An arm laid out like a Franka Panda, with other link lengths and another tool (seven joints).
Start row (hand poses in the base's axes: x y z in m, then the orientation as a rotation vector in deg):
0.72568 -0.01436 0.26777 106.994 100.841 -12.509
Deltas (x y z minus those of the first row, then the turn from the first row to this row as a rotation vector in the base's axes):
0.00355 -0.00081 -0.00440 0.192 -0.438 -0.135
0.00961 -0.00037 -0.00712 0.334 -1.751 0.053
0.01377 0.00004 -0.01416 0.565 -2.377 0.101
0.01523 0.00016 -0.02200 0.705 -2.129 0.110
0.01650 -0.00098 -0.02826 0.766 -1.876 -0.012
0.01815 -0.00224 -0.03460 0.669 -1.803 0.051
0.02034 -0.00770 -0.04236 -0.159 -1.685 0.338
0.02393 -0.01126 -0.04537 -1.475 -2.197 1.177
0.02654 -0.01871 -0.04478 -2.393 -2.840 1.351
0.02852 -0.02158 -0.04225 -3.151 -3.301 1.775
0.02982 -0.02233 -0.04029 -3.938 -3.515 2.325
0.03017 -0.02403 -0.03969 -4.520 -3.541 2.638
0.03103 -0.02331 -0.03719 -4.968 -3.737 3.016
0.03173 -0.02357 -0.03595 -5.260 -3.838 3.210
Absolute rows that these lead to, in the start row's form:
0.72923 -0.01517 0.26337 107.164 100.508 -11.974
0.73529 -0.01473 0.26065 106.819 99.855 -10.516
0.73945 -0.01432 0.25361 106.802 99.571 -9.702
0.74091 -0.01420 0.24577 106.944 99.804 -9.818
0.74218 -0.01534 0.23951 107.153 99.890 -10.055
0.74383 -0.01660 0.23317 107.043 99.956 -10.184
0.74602 -0.02206 0.22541 106.228 99.950 -10.888
0.74961 -0.02562 0.22240 104.437 99.801 -11.185
0.75222 -0.03307 0.22299 103.507 99.139 -11.270
0.75420 -0.03594 0.22552 102.500 98.881 -11.301
0.75550 -0.03669 0.22748 101.409 98.881 -11.543
0.75585 -0.03839 0.22808 100.714 98.885 -11.879
0.75671 -0.03767 0.23058 100.020 98.886 -11.920
0.75741 -0.03793 0.23182 99.620 98.859 -11.991

